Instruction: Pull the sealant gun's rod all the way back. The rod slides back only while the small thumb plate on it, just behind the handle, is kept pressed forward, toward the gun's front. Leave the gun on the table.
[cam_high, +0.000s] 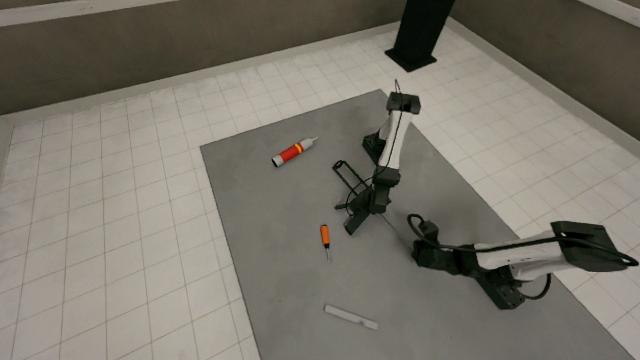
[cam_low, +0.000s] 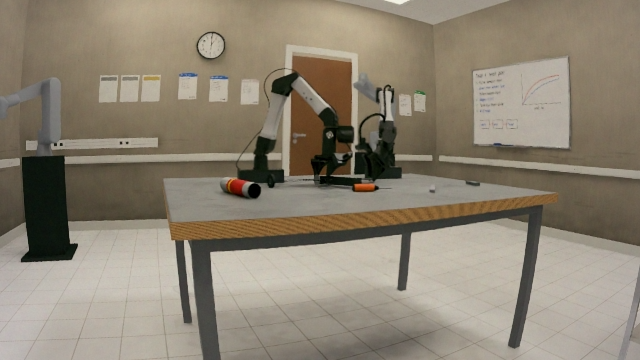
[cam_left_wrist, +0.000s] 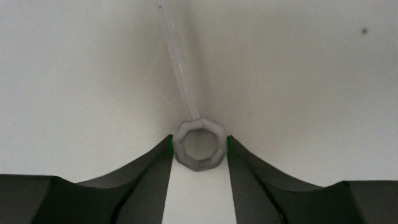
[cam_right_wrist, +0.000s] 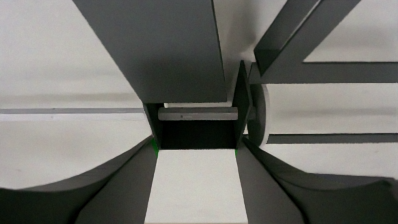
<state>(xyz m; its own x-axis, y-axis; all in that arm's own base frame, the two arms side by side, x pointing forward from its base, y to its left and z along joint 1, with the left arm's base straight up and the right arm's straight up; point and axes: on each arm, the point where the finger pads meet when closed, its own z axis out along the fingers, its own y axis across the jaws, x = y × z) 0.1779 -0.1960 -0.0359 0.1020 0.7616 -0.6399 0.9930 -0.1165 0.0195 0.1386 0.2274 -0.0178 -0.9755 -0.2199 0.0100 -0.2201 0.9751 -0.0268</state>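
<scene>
My right gripper is now 3 cm to the right of the thumb plate, 2 cm short of it and 1 cm above it. Round my right hand: dark sealant gun 6 cm ahead, 1 cm to the left, 1 cm below; thin rod 12 cm to the left, 1 cm below, 1 cm ahead; grey cartridge 43 cm to the right, 18 cm ahead.
</scene>
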